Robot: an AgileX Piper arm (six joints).
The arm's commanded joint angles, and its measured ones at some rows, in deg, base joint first. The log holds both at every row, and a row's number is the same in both.
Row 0, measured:
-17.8 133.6 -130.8 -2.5 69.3 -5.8
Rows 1 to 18, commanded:
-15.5 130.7 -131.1 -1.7 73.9 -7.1
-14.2 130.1 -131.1 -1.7 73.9 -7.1
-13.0 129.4 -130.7 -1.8 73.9 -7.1
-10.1 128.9 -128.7 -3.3 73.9 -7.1
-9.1 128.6 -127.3 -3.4 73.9 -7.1
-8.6 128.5 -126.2 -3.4 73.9 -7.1
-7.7 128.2 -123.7 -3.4 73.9 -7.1
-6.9 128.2 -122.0 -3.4 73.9 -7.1
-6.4 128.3 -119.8 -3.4 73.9 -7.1
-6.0 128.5 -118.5 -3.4 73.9 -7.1
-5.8 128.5 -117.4 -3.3 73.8 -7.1
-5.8 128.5 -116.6 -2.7 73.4 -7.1
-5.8 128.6 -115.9 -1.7 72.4 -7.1
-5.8 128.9 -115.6 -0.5 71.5 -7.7
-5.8 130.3 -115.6 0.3 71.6 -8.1
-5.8 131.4 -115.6 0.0 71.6 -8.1
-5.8 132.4 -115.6 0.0 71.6 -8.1
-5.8 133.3 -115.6 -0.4 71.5 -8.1
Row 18, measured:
-5.9 132.0 -116.2 0.0 69.9 -7.5
